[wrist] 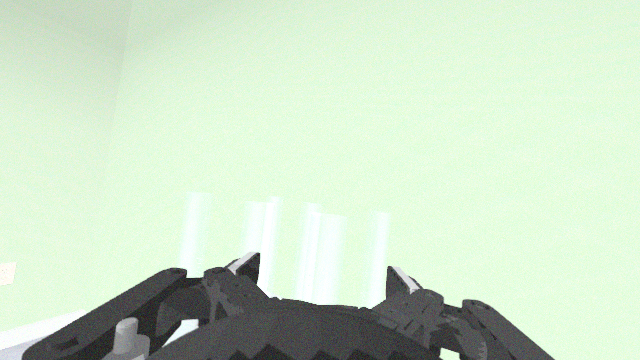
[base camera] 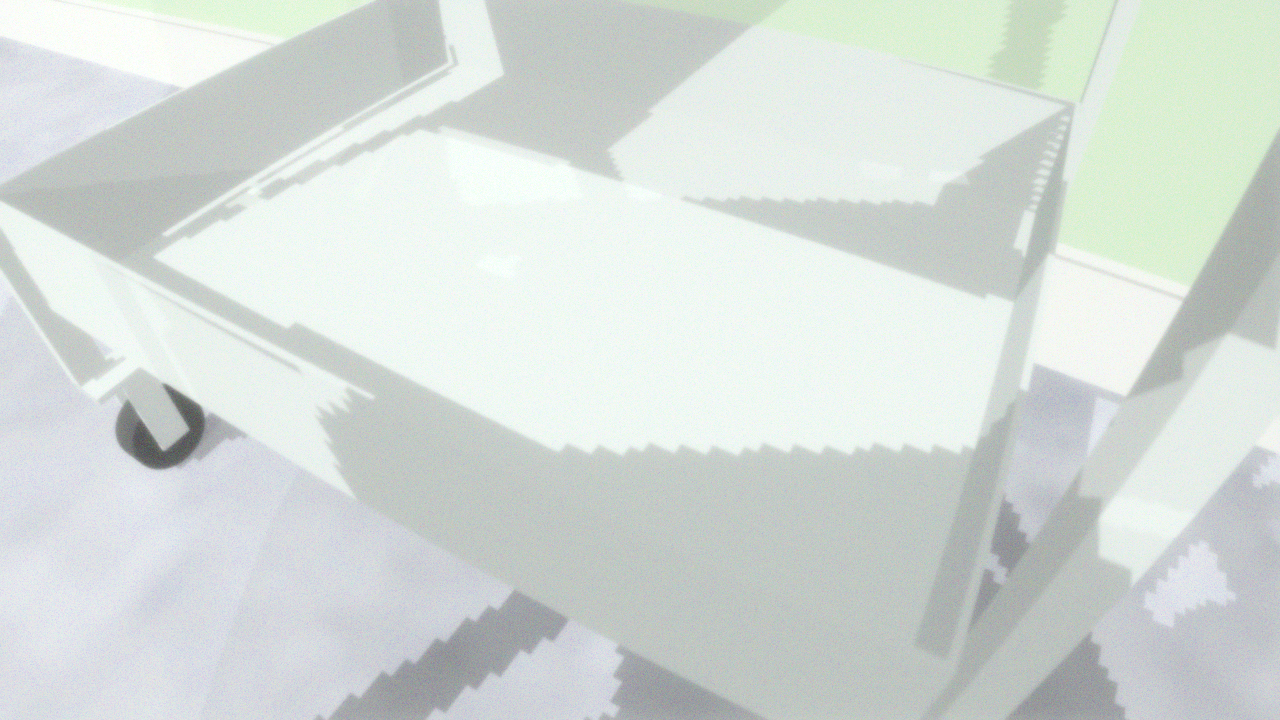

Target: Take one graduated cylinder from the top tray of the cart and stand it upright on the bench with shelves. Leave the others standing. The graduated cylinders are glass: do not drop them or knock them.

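Frame: origin at the arm's base, x ahead, y left, z up, level; centimetres.
Seen in the pictures: gripper, fingertip midpoint: (wrist: 322, 273).
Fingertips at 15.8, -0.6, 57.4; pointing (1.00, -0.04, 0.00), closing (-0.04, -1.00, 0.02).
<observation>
Pixels of each thing's top centre, then the offset from my fingertips to it, as dx, dy, dz. "pt": a spot on its surface instead. Level surfaces: height alone.
- black caster wheel, surface spot: (base camera: 161, 434) pt +21.4, +30.3, -93.8
- pale floor, surface height: dz -97.0
- small wall plate, top centre: (wrist: 5, 263) +102.0, +161.6, -51.3
Several clear glass graduated cylinders show upright as pale, see-through columns in the wrist view: one at the left (wrist: 196, 230), a close group in the middle (wrist: 330, 245), and one at the right (wrist: 379, 250). Their bases are hidden behind the gripper. My gripper (wrist: 322, 273) is open. The middle cylinders and the right one show between its fingertips in the picture, apparently beyond them; the left one shows outside the left finger. The cart (base camera: 644, 555) shows its lower tray, posts and a wheel in the base view; its top tray is not seen there. The bench does not show.
A cart post (base camera: 1154, 465) rises close at the right of the base view. A black caster wheel (base camera: 161, 434) stands on the pale floor (base camera: 179, 573) at the left. A green wall (base camera: 1181, 161) (wrist: 350, 100) stands behind the cart. A small wall plate (wrist: 7, 273) is at the far left.
</observation>
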